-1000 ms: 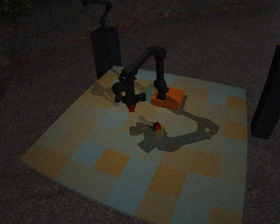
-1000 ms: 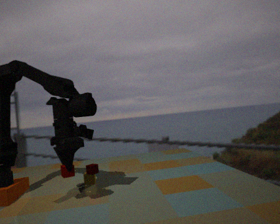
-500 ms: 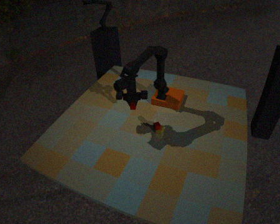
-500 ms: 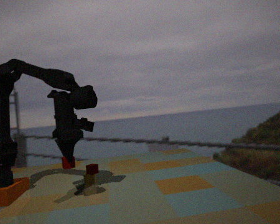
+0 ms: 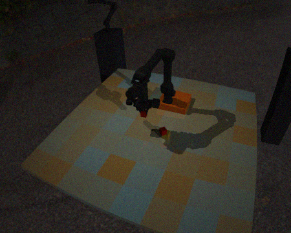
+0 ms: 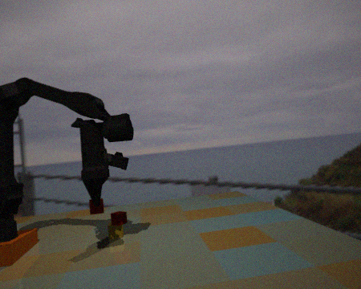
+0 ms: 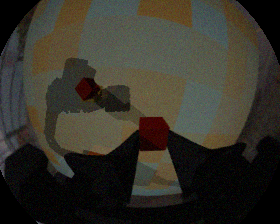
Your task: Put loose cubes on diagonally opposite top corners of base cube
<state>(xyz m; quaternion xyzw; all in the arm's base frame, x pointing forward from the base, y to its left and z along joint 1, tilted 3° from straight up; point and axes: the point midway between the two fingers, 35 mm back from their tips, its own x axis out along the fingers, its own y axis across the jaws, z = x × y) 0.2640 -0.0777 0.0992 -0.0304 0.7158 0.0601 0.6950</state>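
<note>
The yellow base cube is 150 mm to the left of my gripper tip, 100 mm below it and 30 mm ahead of it. Also, from my gripper tip: red cube (right at my gripper tip).
</note>
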